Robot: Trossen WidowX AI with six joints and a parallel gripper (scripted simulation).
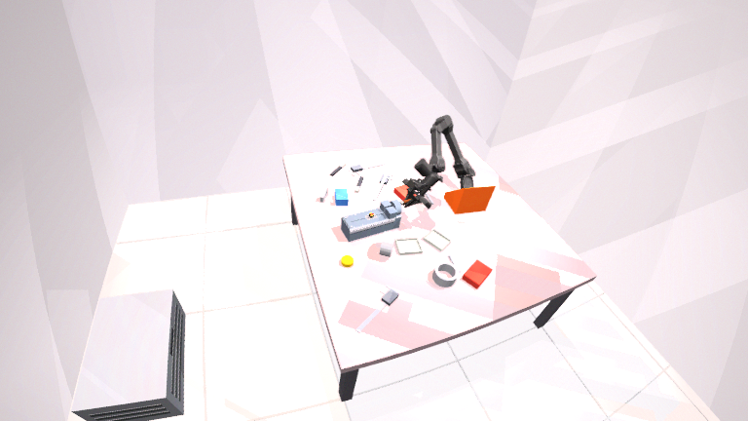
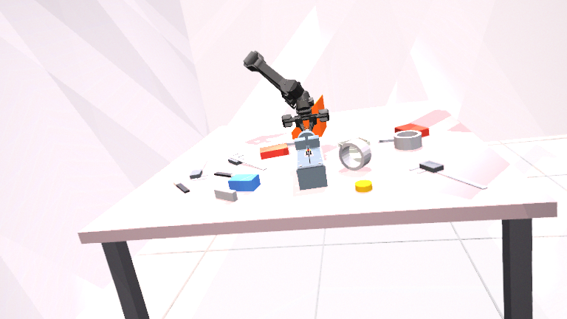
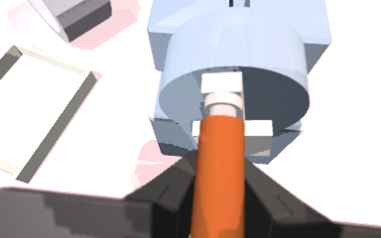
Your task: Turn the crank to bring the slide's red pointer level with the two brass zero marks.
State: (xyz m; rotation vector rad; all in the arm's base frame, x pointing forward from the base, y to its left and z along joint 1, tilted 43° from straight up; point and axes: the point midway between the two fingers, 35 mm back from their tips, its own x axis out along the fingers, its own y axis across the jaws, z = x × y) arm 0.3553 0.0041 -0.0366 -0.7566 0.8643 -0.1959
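Right now my gripper tip is 20 mm past the orange handle and 30 mm below it. Also, from my gripper tip: red pointer (160 mm ahead, 20 mm to the left, 10 mm below); yellow disc (320 mm ahead, 190 mm to the left, 80 mm below); blue block (240 mm ahead, 210 mm to the right, 70 mm below).
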